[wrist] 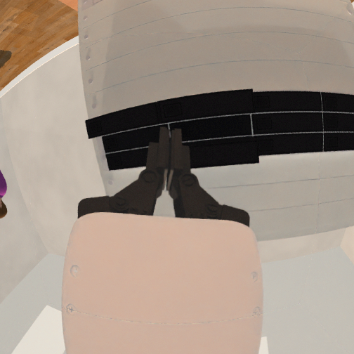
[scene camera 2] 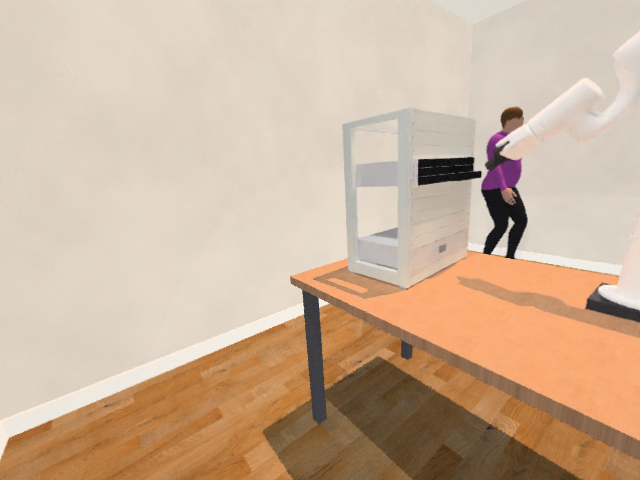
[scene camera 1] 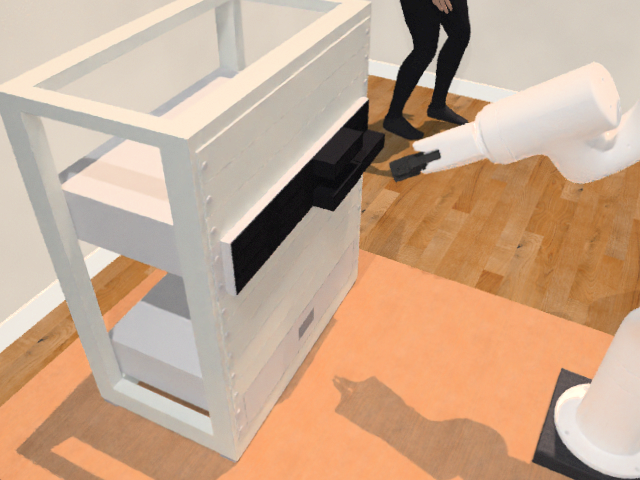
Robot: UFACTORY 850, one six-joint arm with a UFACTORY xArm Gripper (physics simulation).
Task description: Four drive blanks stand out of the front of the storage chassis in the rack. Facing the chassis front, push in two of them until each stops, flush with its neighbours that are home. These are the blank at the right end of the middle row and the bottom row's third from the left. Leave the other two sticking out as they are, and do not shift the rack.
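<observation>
The black chassis front (scene camera 1: 273, 232) (scene camera 2: 444, 170) (wrist: 295, 122) has three rows; the wrist view shows it upside down. The middle row's right-end blank (wrist: 131, 142) looks level with its home neighbours. The bottom row's third-from-left blank (scene camera 1: 324, 199) (wrist: 210, 104) sticks out, as does the bottom row's right-end blank (scene camera 1: 376, 140) (wrist: 122, 117) beside it. The top row's third-from-left blank (scene camera 1: 336, 155) (wrist: 225, 155) also sticks out. My gripper (scene camera 1: 395, 173) (scene camera 2: 489, 164) (wrist: 168, 140) is shut and empty, apart from the chassis, before its right half. Its fingers partly hide the middle and top rows in the wrist view.
The pale rack (scene camera 1: 178, 206) (scene camera 2: 404, 206) stands upright on the orange table (scene camera 1: 413, 330) (scene camera 2: 516, 320). A lower panel with a grey rectangle (scene camera 1: 306, 323) (scene camera 2: 442, 248) is below the chassis. A person (scene camera 1: 426, 56) (scene camera 2: 506, 175) stands beyond the rack's right side.
</observation>
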